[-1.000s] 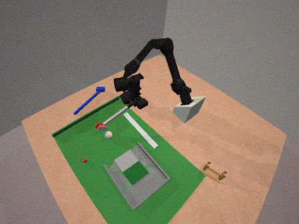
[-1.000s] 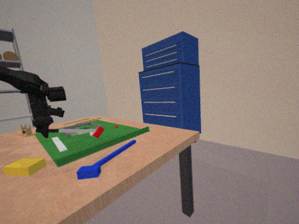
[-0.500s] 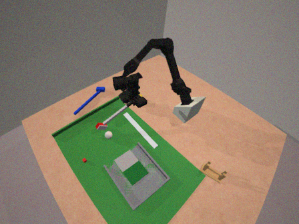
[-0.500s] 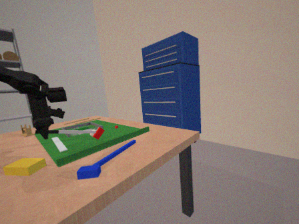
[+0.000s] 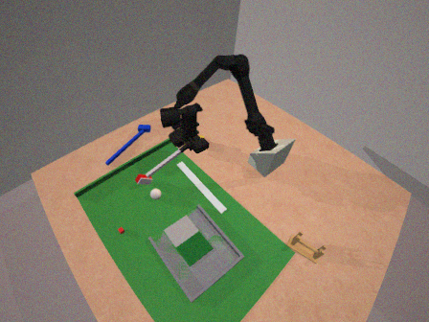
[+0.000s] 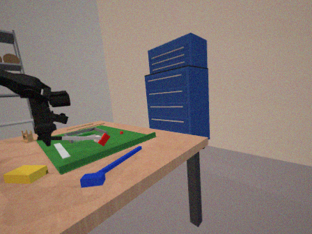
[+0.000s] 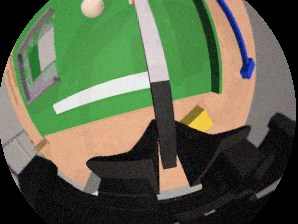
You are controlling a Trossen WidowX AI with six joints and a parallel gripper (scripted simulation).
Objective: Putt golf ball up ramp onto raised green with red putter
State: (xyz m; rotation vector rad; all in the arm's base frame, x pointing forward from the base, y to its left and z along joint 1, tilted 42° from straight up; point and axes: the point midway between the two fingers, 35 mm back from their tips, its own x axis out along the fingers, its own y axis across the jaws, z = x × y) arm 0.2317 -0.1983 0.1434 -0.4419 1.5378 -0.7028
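The white strip is 13 cm to the left of my gripper tip, 7 cm below it and 6 cm ahead of it. The rest, counted from my gripper tip: white golf ball (23 cm ahead, 5 cm to the left, 5 cm below); red putter (12 cm ahead, 1 cm to the right); yellow block (8 cm to the right, 8 cm behind, 6 cm below).
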